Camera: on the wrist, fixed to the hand. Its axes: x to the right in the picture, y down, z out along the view.
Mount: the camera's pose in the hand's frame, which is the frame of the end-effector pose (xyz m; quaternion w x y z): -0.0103 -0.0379 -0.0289 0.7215 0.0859 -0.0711 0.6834
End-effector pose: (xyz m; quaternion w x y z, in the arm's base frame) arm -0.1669 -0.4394 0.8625 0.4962 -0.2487 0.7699 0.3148
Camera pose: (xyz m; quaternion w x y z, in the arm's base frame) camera -0.1541 -0.4855 0.8719 0.2190 0.4117 0.7172 0.5178
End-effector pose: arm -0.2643 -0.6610 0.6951 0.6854 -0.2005 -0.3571 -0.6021
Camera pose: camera -0.2940 -0.6817 0.6625 0.8978 -0.3726 -0.2211 0.0789
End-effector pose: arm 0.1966 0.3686 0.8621 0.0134 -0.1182 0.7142 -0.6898
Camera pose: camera 0.2070 0.3981 0.8995 0.5420 0.3549 0.5358 -0.5415
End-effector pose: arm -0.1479 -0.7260 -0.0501 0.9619 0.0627 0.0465 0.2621
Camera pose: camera -0.1414 -0.7609 -0.0836 0.5128 0.1783 -0.0552 0.8380
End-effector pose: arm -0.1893 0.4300 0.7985 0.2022 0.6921 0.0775 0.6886
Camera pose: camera -0.2117 0.4654 0.7735 0.3786 -0.6186 0.3723 -0.5791
